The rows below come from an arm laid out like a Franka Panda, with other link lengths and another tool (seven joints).
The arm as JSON. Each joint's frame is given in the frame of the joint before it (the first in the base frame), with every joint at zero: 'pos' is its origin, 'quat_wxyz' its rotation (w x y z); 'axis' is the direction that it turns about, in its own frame. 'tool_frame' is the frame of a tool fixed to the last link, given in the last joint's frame.
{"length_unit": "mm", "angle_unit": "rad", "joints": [
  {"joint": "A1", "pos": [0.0, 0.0, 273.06], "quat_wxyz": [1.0, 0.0, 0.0, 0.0], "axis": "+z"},
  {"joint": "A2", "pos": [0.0, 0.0, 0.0], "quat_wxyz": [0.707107, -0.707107, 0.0, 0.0], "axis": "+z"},
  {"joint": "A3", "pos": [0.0, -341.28, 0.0], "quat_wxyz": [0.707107, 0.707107, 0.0, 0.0], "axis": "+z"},
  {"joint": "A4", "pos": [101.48, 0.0, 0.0], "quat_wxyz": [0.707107, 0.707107, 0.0, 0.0], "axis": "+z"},
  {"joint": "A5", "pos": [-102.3, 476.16, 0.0], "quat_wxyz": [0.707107, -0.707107, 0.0, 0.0], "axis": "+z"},
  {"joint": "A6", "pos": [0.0, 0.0, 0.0], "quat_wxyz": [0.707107, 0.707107, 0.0, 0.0], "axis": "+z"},
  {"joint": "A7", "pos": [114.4, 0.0, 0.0], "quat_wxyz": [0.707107, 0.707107, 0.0, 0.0], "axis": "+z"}
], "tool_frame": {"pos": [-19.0, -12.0, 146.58], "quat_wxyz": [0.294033, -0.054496, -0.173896, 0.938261]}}
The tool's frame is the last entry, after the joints.
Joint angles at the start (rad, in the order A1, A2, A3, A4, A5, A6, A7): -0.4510 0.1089 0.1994 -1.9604 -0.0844 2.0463 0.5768
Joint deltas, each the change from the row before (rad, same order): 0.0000 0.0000 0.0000 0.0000 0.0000 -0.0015 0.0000; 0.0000 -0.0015 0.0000 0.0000 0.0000 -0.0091 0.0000; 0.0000 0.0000 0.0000 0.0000 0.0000 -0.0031 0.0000; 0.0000 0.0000 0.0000 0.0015 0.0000 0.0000 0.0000; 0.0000 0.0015 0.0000 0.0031 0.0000 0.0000 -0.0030; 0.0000 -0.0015 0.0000 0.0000 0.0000 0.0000 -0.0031; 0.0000 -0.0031 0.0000 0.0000 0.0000 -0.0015 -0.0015; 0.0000 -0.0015 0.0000 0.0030 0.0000 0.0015 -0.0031; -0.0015 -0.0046 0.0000 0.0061 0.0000 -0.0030 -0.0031; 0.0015 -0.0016 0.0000 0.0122 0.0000 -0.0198 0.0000; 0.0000 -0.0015 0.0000 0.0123 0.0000 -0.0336 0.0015
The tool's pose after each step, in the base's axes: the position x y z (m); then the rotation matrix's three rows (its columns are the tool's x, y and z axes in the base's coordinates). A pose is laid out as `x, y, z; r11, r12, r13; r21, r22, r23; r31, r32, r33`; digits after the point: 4 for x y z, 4 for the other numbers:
0.6864, -0.1644, 0.3149; -0.9830, 0.1807, 0.0334; 0.1821, 0.9336, 0.3085; 0.0246, 0.3093, -0.9506
0.6850, -0.1641, 0.3150; -0.9827, 0.1835, 0.0264; 0.1826, 0.9332, 0.3096; 0.0322, 0.3091, -0.9505
0.6846, -0.1640, 0.3147; -0.9825, 0.1846, 0.0236; 0.1827, 0.9329, 0.3103; 0.0353, 0.3092, -0.9504
0.6850, -0.1642, 0.3156; -0.9826, 0.1842, 0.0250; 0.1827, 0.9330, 0.3099; 0.0338, 0.3091, -0.9504
0.6858, -0.1645, 0.3163; -0.9832, 0.1810, 0.0255; 0.1799, 0.9336, 0.3100; 0.0323, 0.3094, -0.9504
0.6857, -0.1644, 0.3173; -0.9838, 0.1777, 0.0257; 0.1768, 0.9343, 0.3096; 0.0310, 0.3091, -0.9505
0.6853, -0.1643, 0.3193; -0.9840, 0.1760, 0.0264; 0.1755, 0.9348, 0.3087; 0.0296, 0.3084, -0.9508
0.6862, -0.1646, 0.3222; -0.9847, 0.1714, 0.0308; 0.1725, 0.9359, 0.3072; 0.0238, 0.3078, -0.9511
0.6869, -0.1660, 0.3286; -0.9851, 0.1680, 0.0370; 0.1712, 0.9370, 0.3046; 0.0165, 0.3064, -0.9518
0.6873, -0.1653, 0.3346; -0.9850, 0.1697, 0.0312; 0.1711, 0.9368, 0.3051; 0.0226, 0.3058, -0.9518
0.6854, -0.1654, 0.3394; -0.9837, 0.1791, 0.0138; 0.1745, 0.9352, 0.3082; 0.0423, 0.3056, -0.9512

